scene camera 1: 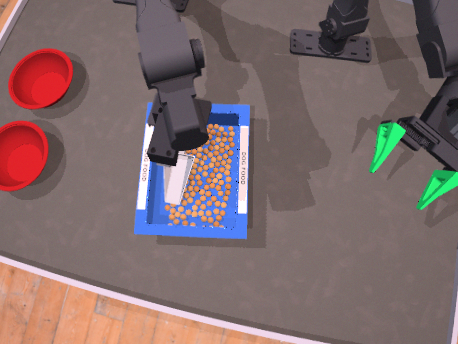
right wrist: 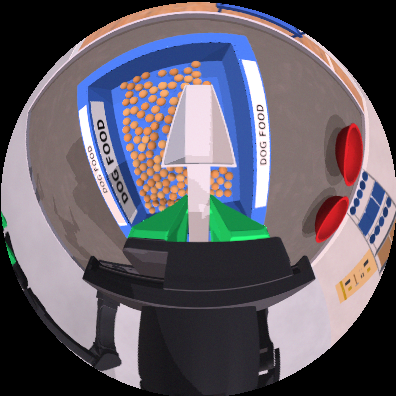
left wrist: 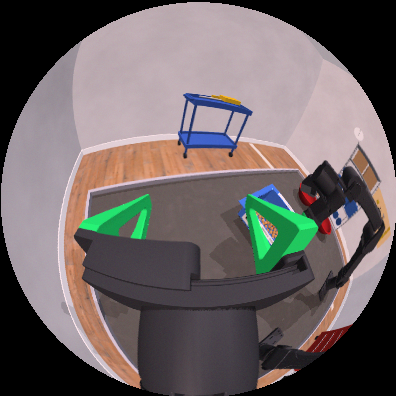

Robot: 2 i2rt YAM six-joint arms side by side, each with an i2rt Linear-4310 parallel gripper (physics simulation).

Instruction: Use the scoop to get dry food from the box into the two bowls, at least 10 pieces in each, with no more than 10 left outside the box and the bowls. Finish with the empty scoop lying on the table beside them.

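Places are measured from the left arm's base along level axes (x ahead, y left, z up), in millimetres.
Pixels of known places: left gripper, fingertip midpoint: (scene camera 1: 395, 191) (left wrist: 197, 199); right gripper, fingertip midpoint: (right wrist: 198, 199); left arm's base, link origin: (scene camera 1: 330, 46) (right wrist: 120, 267); right arm's base, link origin: (left wrist: 325, 284).
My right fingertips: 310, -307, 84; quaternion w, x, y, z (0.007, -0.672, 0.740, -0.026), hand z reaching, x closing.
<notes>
Ahead of a thing's pixels: the offset from my right fingertips to its top centre, as dx, dy, dz. "*": to the spot under its first point. Level surfaces: height alone.
The blue box @(* +184, +35, -21) (scene camera 1: 190, 234) (right wrist: 256, 50) holds many round orange food pieces (scene camera 1: 216, 165) (right wrist: 150, 125). My right gripper (right wrist: 198, 199) is shut on the handle of the white scoop (scene camera 1: 176, 182) (right wrist: 198, 125). The scoop is over the left part of the box in scene camera 1, and no pieces show in its pan. The arm hides the right fingertips in scene camera 1. Two red bowls @(-133, -361, -31) (scene camera 1: 47, 82) @(+58, -370, -31) (scene camera 1: 22, 160) stand at the left edge of scene camera 1, and no pieces show in them. My left gripper (scene camera 1: 395, 190) (left wrist: 197, 199) is open and empty, far to the right of the box.
The grey table @(dz -84) (scene camera 1: 320, 260) has a pale raised edge. A black base plate (scene camera 1: 305, 46) is bolted near the top in scene camera 1. A blue cart (left wrist: 207, 141) stands beyond the table in the left wrist view. The right arm reaches over the box from above.
</notes>
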